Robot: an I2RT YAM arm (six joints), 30 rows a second.
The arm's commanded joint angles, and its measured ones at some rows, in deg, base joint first. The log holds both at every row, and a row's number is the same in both.
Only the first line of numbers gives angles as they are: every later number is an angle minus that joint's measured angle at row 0.
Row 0, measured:
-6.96 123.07 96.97 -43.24 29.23 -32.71
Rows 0 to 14, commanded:
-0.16 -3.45 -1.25 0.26 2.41 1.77
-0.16 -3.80 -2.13 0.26 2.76 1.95
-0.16 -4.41 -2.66 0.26 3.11 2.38
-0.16 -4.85 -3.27 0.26 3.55 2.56
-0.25 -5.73 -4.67 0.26 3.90 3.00
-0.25 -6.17 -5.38 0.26 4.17 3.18
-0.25 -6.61 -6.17 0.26 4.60 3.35
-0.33 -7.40 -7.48 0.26 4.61 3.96
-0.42 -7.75 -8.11 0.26 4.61 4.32
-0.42 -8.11 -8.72 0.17 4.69 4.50
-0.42 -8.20 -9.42 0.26 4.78 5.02
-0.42 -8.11 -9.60 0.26 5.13 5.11
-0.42 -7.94 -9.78 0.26 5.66 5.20
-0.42 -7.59 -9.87 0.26 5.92 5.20
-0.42 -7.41 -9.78 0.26 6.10 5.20
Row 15, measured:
-0.15 -4.86 -9.44 -0.73 3.22 3.41
